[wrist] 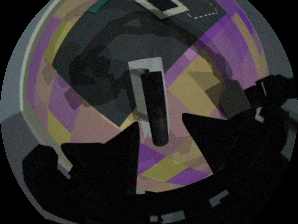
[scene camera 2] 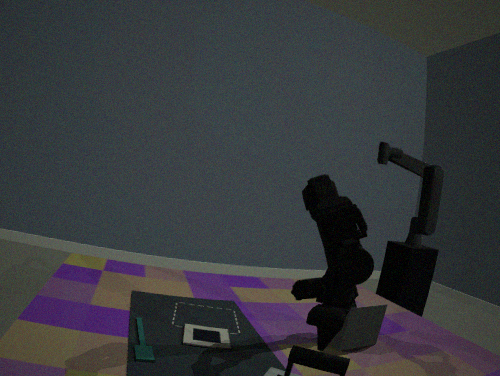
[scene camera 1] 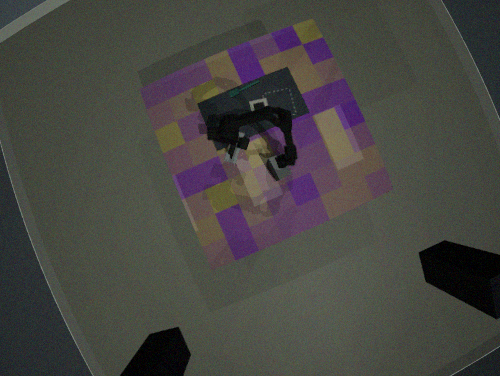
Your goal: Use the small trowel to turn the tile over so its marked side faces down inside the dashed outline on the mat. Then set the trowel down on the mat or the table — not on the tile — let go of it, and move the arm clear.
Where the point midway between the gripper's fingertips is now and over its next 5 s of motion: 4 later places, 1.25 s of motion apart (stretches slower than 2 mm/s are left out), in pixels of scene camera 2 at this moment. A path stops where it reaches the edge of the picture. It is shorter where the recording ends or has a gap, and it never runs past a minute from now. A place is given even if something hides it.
The gripper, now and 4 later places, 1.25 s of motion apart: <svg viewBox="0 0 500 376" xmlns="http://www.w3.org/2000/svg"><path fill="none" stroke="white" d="M323 344L318 363L325 341L327 353L323 352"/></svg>
